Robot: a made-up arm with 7 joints.
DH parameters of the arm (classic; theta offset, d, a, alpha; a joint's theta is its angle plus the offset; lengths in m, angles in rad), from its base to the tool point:
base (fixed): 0 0 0 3.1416
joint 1: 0 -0.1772 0.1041 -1.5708
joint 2: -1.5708 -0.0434 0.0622 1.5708
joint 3: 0 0.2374 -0.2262 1.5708
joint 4: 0 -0.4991 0.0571 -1.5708
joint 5: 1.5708 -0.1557 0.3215 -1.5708
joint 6: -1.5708 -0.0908 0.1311 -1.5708
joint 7: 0 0.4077 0.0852 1.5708
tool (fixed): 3.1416 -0.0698 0 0
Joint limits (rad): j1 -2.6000..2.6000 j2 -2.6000..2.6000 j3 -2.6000..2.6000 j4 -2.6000..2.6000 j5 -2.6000..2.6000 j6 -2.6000..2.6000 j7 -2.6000..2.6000
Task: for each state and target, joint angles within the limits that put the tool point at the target. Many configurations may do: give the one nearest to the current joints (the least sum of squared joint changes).
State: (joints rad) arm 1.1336 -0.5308 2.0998 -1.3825 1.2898 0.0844 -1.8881
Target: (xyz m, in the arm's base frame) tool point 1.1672 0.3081 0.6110
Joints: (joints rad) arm 1.6713 -0.5101 2.3165 -1.0056 1.0417 0.3646 -1.9293
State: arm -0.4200 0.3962 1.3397 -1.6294 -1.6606 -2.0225 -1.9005
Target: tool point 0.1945 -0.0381 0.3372
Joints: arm -0.6478 0.2255 1.0639 -1.5382 -2.3389 -1.1744 -2.0321
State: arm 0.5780 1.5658 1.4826 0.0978 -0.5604 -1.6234 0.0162
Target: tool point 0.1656 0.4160 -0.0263
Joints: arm 1.2541 0.9854 1.9277 0.2386 -0.6397 -1.9218 -0.2115
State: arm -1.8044 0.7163 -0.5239 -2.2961 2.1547 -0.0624 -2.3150
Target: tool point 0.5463 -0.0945 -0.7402
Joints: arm -1.8324 0.8290 -0.5812 -2.0375 1.3737 0.2383 -2.3546
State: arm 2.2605 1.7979 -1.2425 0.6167 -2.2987 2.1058 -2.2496
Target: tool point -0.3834 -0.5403 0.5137
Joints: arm 2.4276 2.0250 -1.0823 0.5911 -1.8227 2.0123 -2.2020
